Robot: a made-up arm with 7 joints. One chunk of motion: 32 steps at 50 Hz.
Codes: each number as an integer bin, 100 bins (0 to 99) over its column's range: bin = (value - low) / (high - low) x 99, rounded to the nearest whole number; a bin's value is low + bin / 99 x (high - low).
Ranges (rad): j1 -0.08..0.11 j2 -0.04..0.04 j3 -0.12..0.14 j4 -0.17..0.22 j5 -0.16..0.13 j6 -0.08..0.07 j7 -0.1..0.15
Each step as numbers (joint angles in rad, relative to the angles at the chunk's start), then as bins.
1 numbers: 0.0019 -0.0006 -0.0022 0.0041 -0.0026 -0.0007 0.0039
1 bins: 43 49 45 44 54 52 41
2 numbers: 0.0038 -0.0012 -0.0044 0.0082 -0.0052 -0.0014 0.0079
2 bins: 44 48 44 45 53 52 43
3 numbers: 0.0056 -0.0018 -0.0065 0.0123 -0.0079 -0.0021 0.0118
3 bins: 45 47 43 46 52 51 44
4 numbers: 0.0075 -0.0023 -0.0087 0.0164 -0.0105 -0.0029 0.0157
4 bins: 46 47 42 47 51 51 46
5 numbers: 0.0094 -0.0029 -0.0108 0.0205 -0.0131 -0.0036 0.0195
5 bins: 47 46 42 48 50 50 47
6 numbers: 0.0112 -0.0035 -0.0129 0.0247 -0.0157 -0.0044 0.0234
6 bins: 48 45 41 49 49 50 49
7 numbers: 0.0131 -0.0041 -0.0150 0.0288 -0.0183 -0.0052 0.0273
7 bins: 49 44 40 50 48 49 50
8 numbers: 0.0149 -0.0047 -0.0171 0.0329 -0.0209 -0.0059 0.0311
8 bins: 49 44 39 52 47 49 52
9 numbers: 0.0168 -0.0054 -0.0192 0.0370 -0.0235 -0.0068 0.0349
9 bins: 50 43 38 53 47 48 53
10 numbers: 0.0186 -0.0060 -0.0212 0.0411 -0.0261 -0.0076 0.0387
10 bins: 51 42 38 54 46 48 55
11 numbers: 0.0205 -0.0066 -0.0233 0.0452 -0.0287 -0.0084 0.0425
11 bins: 52 41 37 55 45 47 56
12 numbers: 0.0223 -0.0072 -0.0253 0.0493 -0.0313 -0.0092 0.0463
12 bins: 53 41 36 56 44 47 58
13 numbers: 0.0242 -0.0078 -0.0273 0.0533 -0.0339 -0.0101 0.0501
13 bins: 54 40 35 57 43 46 59
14 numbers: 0.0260 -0.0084 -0.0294 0.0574 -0.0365 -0.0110 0.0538
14 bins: 55 39 34 58 42 46 61
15 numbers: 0.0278 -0.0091 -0.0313 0.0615 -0.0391 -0.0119 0.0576
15 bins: 56 38 34 59 41 45 62
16 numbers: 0.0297 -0.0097 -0.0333 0.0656 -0.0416 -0.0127 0.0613
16 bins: 57 37 33 60 40 44 64
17 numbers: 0.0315 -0.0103 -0.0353 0.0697 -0.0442 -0.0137 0.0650
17 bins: 58 37 32 61 40 44 65
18 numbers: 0.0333 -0.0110 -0.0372 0.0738 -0.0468 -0.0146 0.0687
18 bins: 59 36 32 62 39 43 67
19 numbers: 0.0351 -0.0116 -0.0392 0.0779 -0.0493 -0.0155 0.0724
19 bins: 60 35 31 63 38 43 68
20 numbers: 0.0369 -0.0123 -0.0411 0.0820 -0.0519 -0.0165 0.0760
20 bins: 61 34 30 64 37 42 70
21 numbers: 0.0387 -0.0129 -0.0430 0.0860 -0.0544 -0.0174 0.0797
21 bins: 62 34 29 65 36 41 71
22 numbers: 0.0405 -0.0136 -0.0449 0.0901 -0.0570 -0.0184 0.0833
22 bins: 63 33 29 66 35 41 73
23 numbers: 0.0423 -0.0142 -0.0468 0.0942 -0.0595 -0.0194 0.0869
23 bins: 64 32 28 67 34 40 74
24 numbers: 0.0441 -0.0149 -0.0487 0.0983 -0.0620 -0.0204 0.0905
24 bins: 65 31 27 68 33 39 75
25 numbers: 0.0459 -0.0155 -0.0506 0.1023 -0.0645 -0.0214 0.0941
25 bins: 66 30 26 69 33 39 77
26 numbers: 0.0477 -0.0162 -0.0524 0.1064 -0.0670 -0.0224 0.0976
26 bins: 67 29 26 70 32 38 78
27 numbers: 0.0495 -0.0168 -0.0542 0.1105 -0.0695 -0.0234 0.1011
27 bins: 67 29 25 71 31 37 80
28 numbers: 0.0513 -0.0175 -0.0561 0.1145 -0.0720 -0.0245 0.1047
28 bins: 68 28 24 72 30 37 81
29 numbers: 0.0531 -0.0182 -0.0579 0.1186 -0.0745 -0.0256 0.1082
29 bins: 69 27 24 73 29 36 82
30 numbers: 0.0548 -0.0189 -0.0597 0.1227 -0.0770 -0.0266 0.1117
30 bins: 70 26 23 74 28 35 84
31 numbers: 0.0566 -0.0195 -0.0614 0.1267 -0.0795 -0.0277 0.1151
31 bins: 71 25 22 75 27 35 85
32 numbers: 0.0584 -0.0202 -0.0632 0.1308 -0.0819 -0.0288 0.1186
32 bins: 72 25 22 76 27 34 87
